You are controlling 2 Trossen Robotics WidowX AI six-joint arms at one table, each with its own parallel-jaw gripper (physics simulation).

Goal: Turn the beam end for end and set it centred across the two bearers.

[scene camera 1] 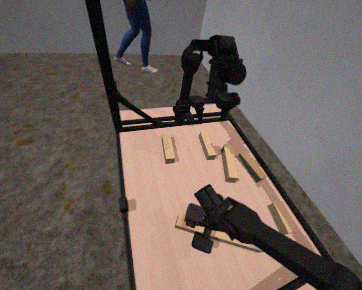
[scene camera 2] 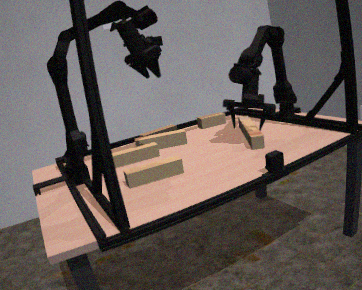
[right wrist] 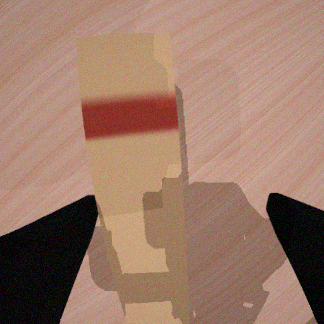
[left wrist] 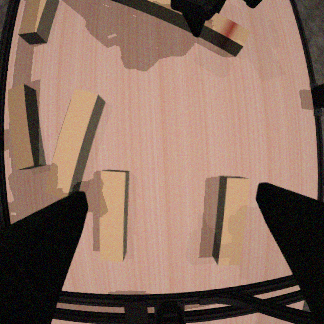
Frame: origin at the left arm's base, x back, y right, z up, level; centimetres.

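Seen in the pictures: left gripper, between the fingertips: (scene camera 1: 211, 122) (scene camera 2: 153, 77) (left wrist: 172, 196); right gripper, between the fingertips: (scene camera 2: 247, 129) (right wrist: 184, 203) (left wrist: 206, 23); left arm's base, origin of its link: (scene camera 1: 179, 119) (scene camera 2: 79, 181) (left wrist: 169, 311); right arm's base, origin of its link: (scene camera 2: 287, 116).
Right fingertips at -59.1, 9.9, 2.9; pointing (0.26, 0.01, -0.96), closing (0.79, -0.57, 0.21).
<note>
Offsets run from my right fingertips to a thing's top centre, as dx, dy, dz.
The beam {-6.3, -6.3, -0.5} (scene camera 1: 182, 223) (scene camera 2: 251, 135) (left wrist: 239, 35) (right wrist: 132, 165) lies flat, its red band toward the picture's left in scene camera 1; its blue band does not show. My right gripper (scene camera 2: 248, 128) (right wrist: 184, 203) is open and low over the beam, one finger on each side, the beam nearer the left-hand finger in the right wrist view. One bearer {+38.3, +2.7, -0.5} (scene camera 1: 169, 148) (scene camera 2: 154, 172) (left wrist: 234, 220) and the other bearer {+35.9, -19.5, -0.5} (scene camera 1: 207, 145) (scene camera 2: 136, 154) (left wrist: 114, 215) stand apart, roughly parallel. My left gripper (scene camera 1: 191, 120) (scene camera 2: 154, 77) (left wrist: 172, 196) is open and empty, high above the table.
A longer block {+22.2, -26.3, +0.1} (scene camera 1: 230, 164) (scene camera 2: 162, 138) (left wrist: 77, 135) lies beside the bearers. Another block {+17.7, -37.8, -0.5} (scene camera 1: 251, 166) (left wrist: 22, 127) is near the wall-side rail. A further block {-9.1, -36.7, -0.2} (scene camera 1: 281, 217) (scene camera 2: 211, 120) (left wrist: 37, 20) lies beyond them. A black frame post (scene camera 2: 95, 100) stands at the table edge.
</note>
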